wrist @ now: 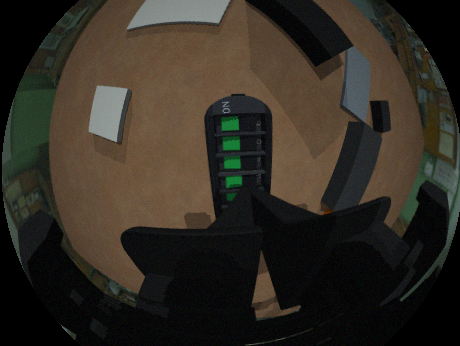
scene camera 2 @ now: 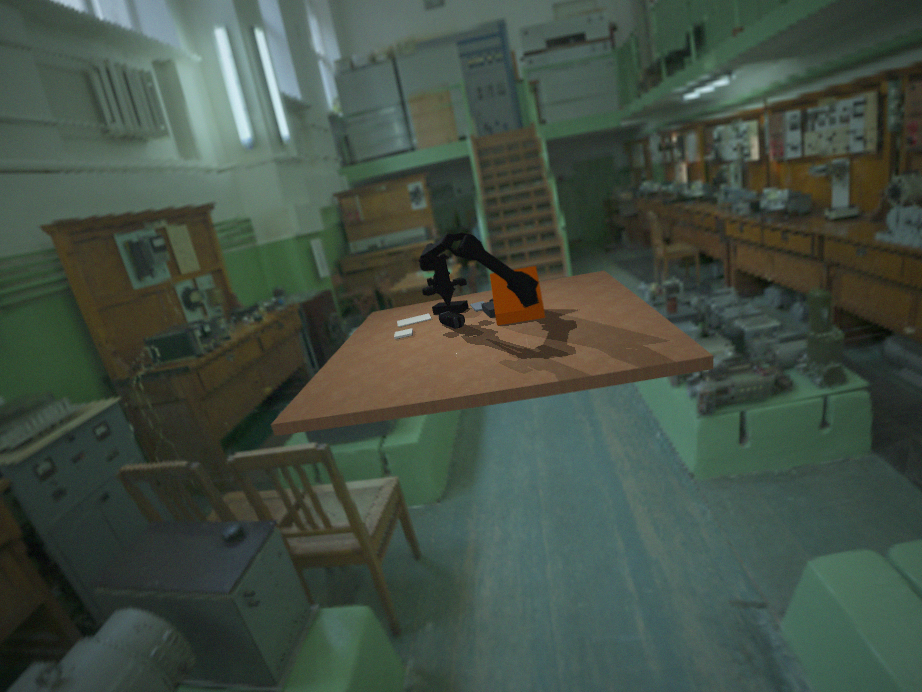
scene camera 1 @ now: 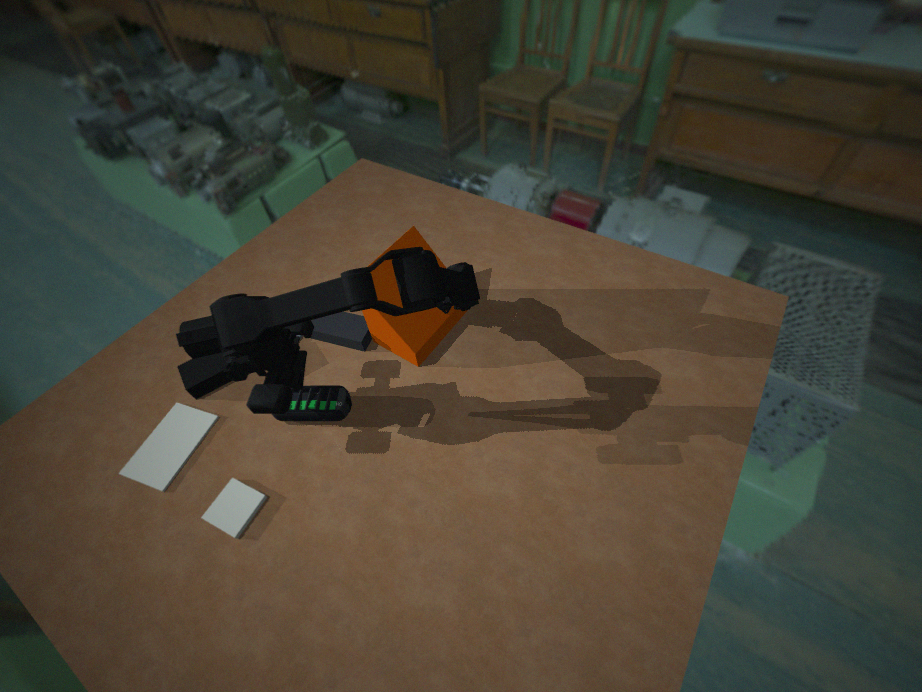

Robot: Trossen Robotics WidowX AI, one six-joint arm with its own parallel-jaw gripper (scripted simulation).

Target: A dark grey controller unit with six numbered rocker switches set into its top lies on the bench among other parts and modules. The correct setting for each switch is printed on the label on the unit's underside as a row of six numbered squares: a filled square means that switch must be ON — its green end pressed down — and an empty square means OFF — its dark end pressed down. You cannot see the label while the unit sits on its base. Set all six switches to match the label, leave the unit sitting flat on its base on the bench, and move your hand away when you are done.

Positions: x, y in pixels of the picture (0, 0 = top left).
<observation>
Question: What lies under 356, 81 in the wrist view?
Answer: A grey plate.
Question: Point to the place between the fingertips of my gripper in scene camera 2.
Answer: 448, 305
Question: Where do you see a small white plate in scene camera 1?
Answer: At 235, 507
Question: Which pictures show my gripper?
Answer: The wrist view, scene camera 2 and scene camera 1: all of them.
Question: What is my gripper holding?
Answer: Nothing.
</observation>
